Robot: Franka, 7 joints.
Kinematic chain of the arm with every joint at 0, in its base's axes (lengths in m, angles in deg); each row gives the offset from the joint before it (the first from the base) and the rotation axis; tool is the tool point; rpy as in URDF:
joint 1: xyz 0 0 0.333 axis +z
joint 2: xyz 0 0 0 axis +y
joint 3: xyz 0 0 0.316 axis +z
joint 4: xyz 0.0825 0 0 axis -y
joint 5: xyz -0.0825 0 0.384 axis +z
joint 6: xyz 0 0 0 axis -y
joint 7: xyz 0.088 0 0 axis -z
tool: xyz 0 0 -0.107 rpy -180 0 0
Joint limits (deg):
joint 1: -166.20..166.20
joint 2: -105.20..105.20
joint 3: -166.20..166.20
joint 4: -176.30..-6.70
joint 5: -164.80..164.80
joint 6: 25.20..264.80
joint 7: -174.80..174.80
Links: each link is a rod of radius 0.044 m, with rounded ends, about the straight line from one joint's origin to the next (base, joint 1, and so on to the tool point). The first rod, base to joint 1, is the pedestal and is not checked.
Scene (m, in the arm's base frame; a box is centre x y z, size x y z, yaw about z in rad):
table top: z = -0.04
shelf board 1: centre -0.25 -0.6 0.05 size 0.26 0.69 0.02 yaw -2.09
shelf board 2: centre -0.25 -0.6 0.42 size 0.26 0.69 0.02 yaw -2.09
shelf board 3: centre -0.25 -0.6 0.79 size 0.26 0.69 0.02 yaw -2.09
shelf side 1: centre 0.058 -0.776 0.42 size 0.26 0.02 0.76 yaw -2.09
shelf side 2: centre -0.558 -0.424 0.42 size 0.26 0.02 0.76 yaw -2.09
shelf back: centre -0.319 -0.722 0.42 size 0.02 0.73 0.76 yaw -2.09
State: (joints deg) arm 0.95 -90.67 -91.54 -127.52 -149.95 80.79 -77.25
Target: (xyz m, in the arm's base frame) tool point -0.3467 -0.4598 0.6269
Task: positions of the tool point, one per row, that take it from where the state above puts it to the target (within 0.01 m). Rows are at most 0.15 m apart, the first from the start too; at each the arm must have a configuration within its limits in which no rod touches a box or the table.
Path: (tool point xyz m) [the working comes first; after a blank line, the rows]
Joints at the target: -11.30 -81.06 -59.51 -115.80 -157.21 80.59 -77.25
Straight joint move there: touches shelf board 2.

1: -0.1471 -0.5059 0.2593
2: -0.1154 -0.4505 0.2593
3: -0.0825 -0.3913 0.2560
4: -0.1268 -0.4020 0.3481
5: -0.1712 -0.3853 0.4447
6: -0.2100 -0.3404 0.5397
7: -0.2377 -0.2690 0.6269
8: -0.2808 -0.3338 0.6327
9: -0.3171 -0.3991 0.6310
10: -0.3467 -0.4598 0.6269

